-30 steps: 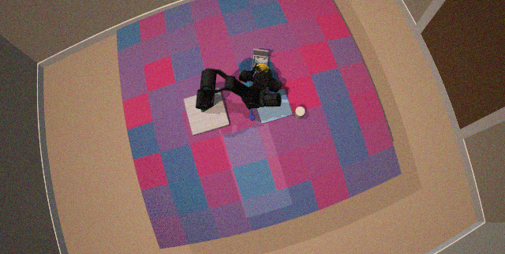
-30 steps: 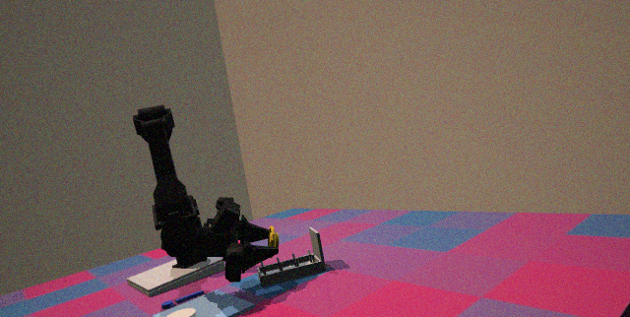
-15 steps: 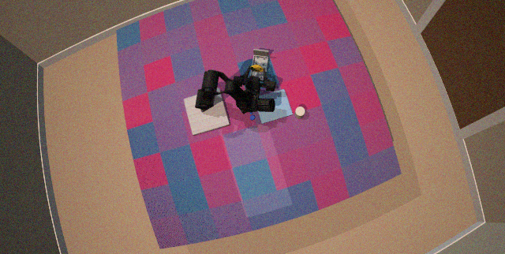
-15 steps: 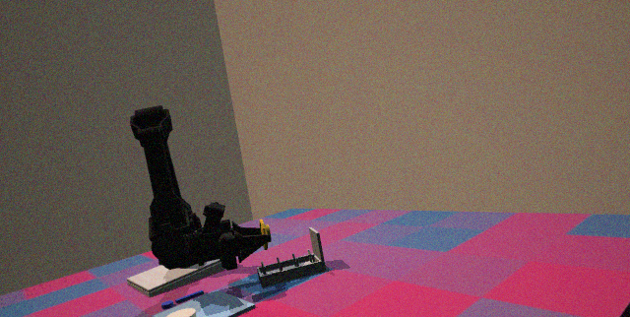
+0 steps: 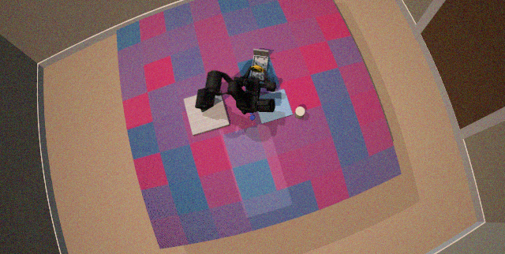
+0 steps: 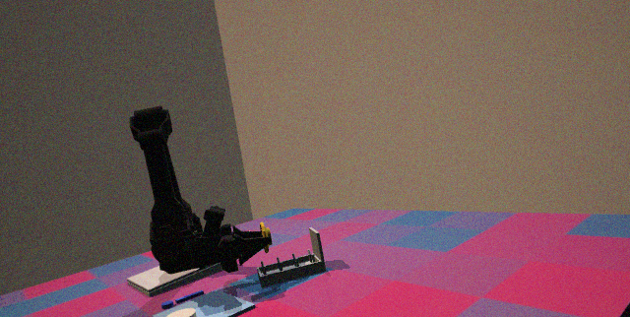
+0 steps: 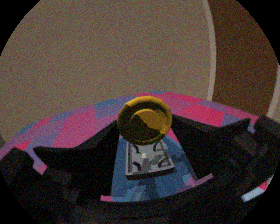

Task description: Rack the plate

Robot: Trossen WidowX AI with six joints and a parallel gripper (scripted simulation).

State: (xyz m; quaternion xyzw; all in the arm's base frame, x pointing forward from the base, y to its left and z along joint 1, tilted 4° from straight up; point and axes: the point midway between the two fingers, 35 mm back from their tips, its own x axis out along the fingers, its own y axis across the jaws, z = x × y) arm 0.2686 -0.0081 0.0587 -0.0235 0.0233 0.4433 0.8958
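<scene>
Now: gripper tip 6 cm above the grey dish rack, 2 cm to the right of it and 2 cm short of it. From my gripper tip the other things lie so: yellow plate (1 cm to the right); blue spoon (16 cm to the right, 12 cm behind, 8 cm below); light blue square mat (17 cm to the right, 8 cm below, 1 cm behind).
</scene>
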